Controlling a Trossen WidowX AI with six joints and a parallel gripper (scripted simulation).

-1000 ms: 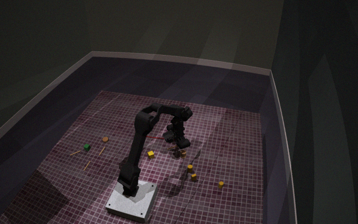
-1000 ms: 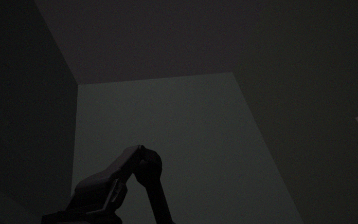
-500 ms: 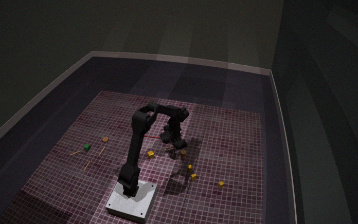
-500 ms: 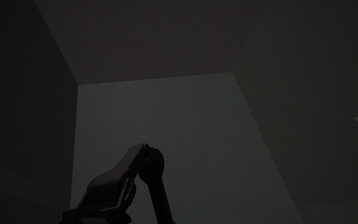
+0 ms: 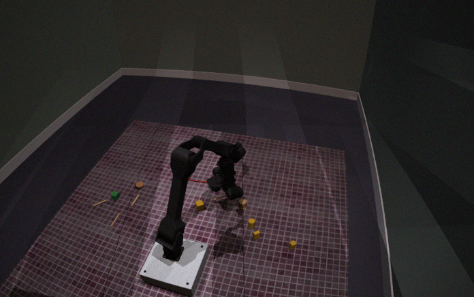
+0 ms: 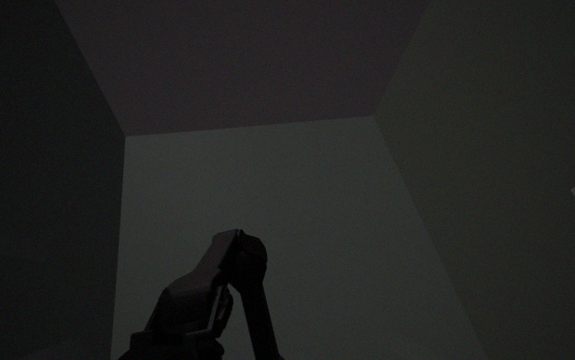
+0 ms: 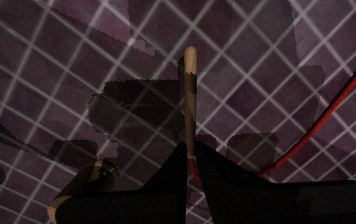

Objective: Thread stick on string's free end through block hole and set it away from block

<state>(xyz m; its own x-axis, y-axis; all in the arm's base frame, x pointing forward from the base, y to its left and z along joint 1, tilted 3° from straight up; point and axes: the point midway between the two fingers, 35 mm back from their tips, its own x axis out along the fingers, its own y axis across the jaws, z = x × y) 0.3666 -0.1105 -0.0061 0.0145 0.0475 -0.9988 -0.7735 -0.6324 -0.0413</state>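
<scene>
Now: gripper tip 90 mm past the yellow wooden block and 100 mm to the right of it. Also, from my gripper tip: round wooden button: 70 mm ahead, 220 mm to the left, 10 mm below; then thin wooden stick: 10 mm behind, 10 mm to the left; then wooden cylinder: 40 mm behind, 80 mm to the right, 10 mm above.
</scene>
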